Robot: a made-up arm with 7 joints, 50 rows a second.
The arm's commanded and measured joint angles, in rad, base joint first. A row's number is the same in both.
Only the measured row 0 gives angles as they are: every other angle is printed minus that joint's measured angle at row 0.
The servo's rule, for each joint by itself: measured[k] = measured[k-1] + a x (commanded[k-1-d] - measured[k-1]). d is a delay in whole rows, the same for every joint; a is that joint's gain. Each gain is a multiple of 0.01, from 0.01 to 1. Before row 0 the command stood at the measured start. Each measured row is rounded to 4 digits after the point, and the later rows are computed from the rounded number. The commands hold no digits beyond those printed.
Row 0, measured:
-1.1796 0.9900 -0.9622 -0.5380 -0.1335 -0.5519 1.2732
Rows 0 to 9, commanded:
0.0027 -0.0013 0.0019 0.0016 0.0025 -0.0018 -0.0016
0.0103 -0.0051 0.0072 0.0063 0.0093 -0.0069 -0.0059
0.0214 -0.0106 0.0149 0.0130 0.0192 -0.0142 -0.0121
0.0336 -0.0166 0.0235 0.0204 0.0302 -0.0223 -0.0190
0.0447 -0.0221 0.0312 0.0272 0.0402 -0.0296 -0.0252
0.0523 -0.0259 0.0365 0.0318 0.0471 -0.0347 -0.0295
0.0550 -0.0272 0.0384 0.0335 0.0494 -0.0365 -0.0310
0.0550 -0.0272 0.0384 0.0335 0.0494 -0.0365 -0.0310
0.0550 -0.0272 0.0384 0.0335 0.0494 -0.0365 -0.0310
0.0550 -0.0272 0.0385 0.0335 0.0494 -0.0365 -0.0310
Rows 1 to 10, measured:
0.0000 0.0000 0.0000 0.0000 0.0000 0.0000 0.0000
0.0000 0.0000 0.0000 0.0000 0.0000 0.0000 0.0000
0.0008 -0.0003 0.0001 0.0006 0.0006 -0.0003 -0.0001
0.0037 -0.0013 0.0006 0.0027 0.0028 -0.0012 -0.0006
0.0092 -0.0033 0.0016 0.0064 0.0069 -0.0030 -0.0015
0.0168 -0.0061 0.0031 0.0114 0.0127 -0.0057 -0.0029
0.0254 -0.0095 0.0051 0.0171 0.0196 -0.0090 -0.0047
0.0337 -0.0129 0.0073 0.0224 0.0265 -0.0126 -0.0067
0.0403 -0.0159 0.0095 0.0264 0.0322 -0.0159 -0.0086
0.0449 -0.0183 0.0115 0.0290 0.0365 -0.0188 -0.0104
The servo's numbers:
d 2
a 0.31 0.21 0.07 0.36 0.25 0.14 0.08

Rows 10 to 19, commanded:
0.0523 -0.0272 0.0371 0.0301 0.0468 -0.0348 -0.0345
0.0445 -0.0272 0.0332 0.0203 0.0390 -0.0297 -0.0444
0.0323 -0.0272 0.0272 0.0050 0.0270 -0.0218 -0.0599
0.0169 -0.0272 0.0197 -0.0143 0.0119 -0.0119 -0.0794
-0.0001 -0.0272 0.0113 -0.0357 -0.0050 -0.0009 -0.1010
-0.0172 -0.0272 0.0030 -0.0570 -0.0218 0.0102 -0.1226
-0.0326 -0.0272 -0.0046 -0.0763 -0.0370 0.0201 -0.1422
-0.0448 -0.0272 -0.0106 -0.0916 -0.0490 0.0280 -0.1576
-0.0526 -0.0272 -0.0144 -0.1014 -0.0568 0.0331 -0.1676
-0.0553 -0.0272 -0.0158 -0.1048 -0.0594 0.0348 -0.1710
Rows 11 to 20, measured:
0.0480 -0.0202 0.0134 0.0306 0.0397 -0.0213 -0.0120
0.0502 -0.0217 0.0152 0.0316 0.0421 -0.0234 -0.0135
0.0509 -0.0229 0.0167 0.0311 0.0433 -0.0250 -0.0152
0.0489 -0.0238 0.0179 0.0272 0.0422 -0.0257 -0.0175
0.0438 -0.0245 0.0186 0.0192 0.0384 -0.0252 -0.0209
0.0355 -0.0251 0.0187 0.0071 0.0318 -0.0233 -0.0256
0.0245 -0.0255 0.0182 -0.0083 0.0226 -0.0202 -0.0316
0.0116 -0.0259 0.0171 -0.0258 0.0115 -0.0159 -0.0389
-0.0021 -0.0262 0.0156 -0.0440 -0.0006 -0.0109 -0.0472
-0.0153 -0.0264 0.0138 -0.0611 -0.0127 -0.0055 -0.0560

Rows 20 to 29, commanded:
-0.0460 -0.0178 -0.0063 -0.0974 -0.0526 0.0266 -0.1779
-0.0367 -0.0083 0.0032 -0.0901 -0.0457 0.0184 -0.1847
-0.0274 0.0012 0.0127 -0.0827 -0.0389 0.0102 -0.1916
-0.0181 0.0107 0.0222 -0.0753 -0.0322 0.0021 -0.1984
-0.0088 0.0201 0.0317 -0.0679 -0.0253 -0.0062 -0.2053
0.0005 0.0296 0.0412 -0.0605 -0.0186 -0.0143 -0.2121
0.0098 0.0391 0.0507 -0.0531 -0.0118 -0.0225 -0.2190
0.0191 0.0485 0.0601 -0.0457 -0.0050 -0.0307 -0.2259
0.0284 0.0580 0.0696 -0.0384 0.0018 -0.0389 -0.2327
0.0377 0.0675 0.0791 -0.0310 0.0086 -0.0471 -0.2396
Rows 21 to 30, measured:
-0.0269 -0.0266 0.0118 -0.0756 -0.0237 -0.0001 -0.0649
-0.0357 -0.0267 0.0099 -0.0861 -0.0326 0.0048 -0.0734
-0.0389 -0.0248 0.0088 -0.0902 -0.0376 0.0079 -0.0818
-0.0382 -0.0213 0.0084 -0.0902 -0.0396 0.0094 -0.0900
-0.0349 -0.0166 0.0087 -0.0875 -0.0394 0.0095 -0.0981
-0.0297 -0.0109 0.0096 -0.0831 -0.0376 0.0085 -0.1061
-0.0232 -0.0044 0.0111 -0.0776 -0.0345 0.0064 -0.1140
-0.0159 0.0027 0.0132 -0.0714 -0.0305 0.0035 -0.1218
-0.0079 0.0103 0.0158 -0.0648 -0.0258 -0.0001 -0.1296
0.0005 0.0183 0.0189 -0.0579 -0.0206 -0.0044 -0.1373

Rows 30 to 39, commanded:
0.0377 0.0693 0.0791 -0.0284 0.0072 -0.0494 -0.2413
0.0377 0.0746 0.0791 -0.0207 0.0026 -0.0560 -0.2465
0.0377 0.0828 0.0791 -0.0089 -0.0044 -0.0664 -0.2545
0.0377 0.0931 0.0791 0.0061 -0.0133 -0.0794 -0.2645
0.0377 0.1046 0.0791 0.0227 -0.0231 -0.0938 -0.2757
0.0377 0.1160 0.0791 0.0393 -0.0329 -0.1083 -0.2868
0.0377 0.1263 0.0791 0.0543 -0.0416 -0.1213 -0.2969
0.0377 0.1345 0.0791 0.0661 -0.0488 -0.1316 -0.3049
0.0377 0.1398 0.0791 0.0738 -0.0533 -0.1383 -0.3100
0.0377 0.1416 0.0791 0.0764 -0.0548 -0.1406 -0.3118
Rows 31 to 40, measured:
0.0091 0.0266 0.0224 -0.0509 -0.0150 -0.0092 -0.1449
0.0180 0.0352 0.0264 -0.0437 -0.0091 -0.0145 -0.1525
0.0241 0.0424 0.0301 -0.0382 -0.0050 -0.0194 -0.1596
0.0283 0.0492 0.0335 -0.0319 -0.0031 -0.0245 -0.1666
0.0312 0.0563 0.0367 -0.0236 -0.0034 -0.0304 -0.1736
0.0332 0.0640 0.0397 -0.0129 -0.0059 -0.0373 -0.1809
0.0346 0.0725 0.0425 -0.0001 -0.0102 -0.0452 -0.1885
0.0356 0.0816 0.0451 0.0141 -0.0159 -0.0540 -0.1964
0.0363 0.0910 0.0475 0.0286 -0.0223 -0.0634 -0.2044
0.0367 0.1001 0.0497 0.0421 -0.0289 -0.0729 -0.2124

